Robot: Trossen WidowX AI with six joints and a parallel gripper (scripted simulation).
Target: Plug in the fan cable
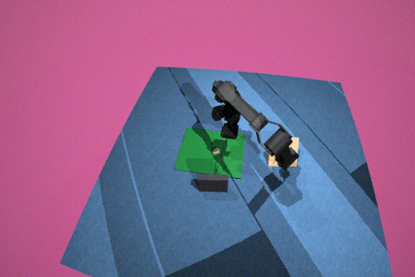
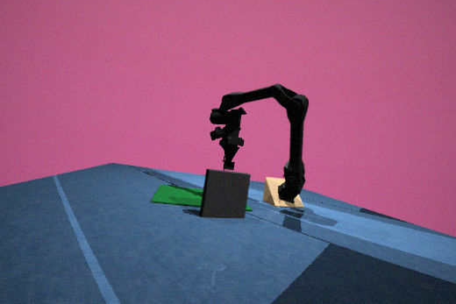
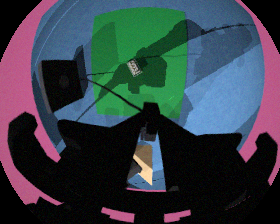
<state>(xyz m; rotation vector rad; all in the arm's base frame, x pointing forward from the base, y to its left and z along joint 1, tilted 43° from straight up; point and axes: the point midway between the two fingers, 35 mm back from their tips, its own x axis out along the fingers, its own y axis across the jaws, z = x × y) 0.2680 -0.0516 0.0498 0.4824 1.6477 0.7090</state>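
The white four-pin header is 6 cm ahead of my gripper tip, 5 cm to the left of it and 13 cm below it. Round my gripper tip: dark fan 2 cm ahead, 22 cm to the left, 7 cm below; then green board 8 cm ahead, 5 cm to the left, 14 cm below; then dark plug 1 cm behind.
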